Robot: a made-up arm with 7 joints. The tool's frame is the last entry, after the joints.
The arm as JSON. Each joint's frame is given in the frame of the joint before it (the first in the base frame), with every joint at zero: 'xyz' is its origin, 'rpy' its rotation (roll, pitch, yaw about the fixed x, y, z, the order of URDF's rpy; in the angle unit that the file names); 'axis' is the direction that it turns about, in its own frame. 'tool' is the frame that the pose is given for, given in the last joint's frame.
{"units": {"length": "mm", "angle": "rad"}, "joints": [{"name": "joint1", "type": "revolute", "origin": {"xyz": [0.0, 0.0, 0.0], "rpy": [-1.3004, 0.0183, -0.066]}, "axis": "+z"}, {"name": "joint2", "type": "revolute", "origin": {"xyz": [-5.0, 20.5, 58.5], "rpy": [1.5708, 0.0, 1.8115]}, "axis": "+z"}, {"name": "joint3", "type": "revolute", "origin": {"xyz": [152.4, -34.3, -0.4], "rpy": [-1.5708, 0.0, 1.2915]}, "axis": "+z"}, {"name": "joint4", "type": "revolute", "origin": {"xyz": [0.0, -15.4, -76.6], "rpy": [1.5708, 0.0, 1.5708]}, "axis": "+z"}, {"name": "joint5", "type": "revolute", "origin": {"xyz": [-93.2, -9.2, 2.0], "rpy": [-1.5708, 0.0, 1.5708]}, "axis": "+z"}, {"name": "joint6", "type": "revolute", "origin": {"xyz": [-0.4, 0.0, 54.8], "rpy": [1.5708, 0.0, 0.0]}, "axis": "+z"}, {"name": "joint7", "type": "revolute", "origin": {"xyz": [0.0, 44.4, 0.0], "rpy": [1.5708, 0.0, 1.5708]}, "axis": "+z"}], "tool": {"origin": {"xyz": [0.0, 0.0, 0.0], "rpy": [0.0, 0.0, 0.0]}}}
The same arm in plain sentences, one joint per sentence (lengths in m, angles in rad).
The arm has seven revolute joints in a row. What follows holds with every joint at zero, and every direction is one of the base frame's. The first joint is mounted at the same point as the base frame's origin and rotates about the direction (0.068403, 0.961235, 0.26711). The second joint is mounted 0.001 m along -x and 0.0621 m along +y and 0.004 m along -z from the first joint and rotates about the direction (0.968889, -0.0002, -0.247497). The third joint is mounted 0.039 m along -x and 0.009 m along +y and 0.151 m along -z from the second joint and rotates about the direction (0.247497, 0, 0.968889). The fourth joint is mounted 0.004 m along -x and 0.078 m along -z from the third joint and rotates about the direction (0.0002, 1, 0). The fifth joint is mounted 0.088 m along +x and 0.002 m along +y and 0.032 m along -z from the fourth joint and rotates about the direction (0.968889, -0.0002, -0.247497). The sixth joint is mounted 0.053 m along +x and 0.0139 m along -z from the fifth joint and rotates about the direction (0.0002, 1, 0). The seventh joint is mounted 0.043 m along +x and 0.011 m along -z from the sixth joint and rotates about the direction (0.247497, 0, 0.968889). The tool frame, which is the frame that the pose is given for, is mounted at the same point as the seventh joint; its axes are the base frame's turned by roll 0, pitch 0.2501 and yaw -0.0002 rad (as in URDF: about the fixed x, then y, then z).
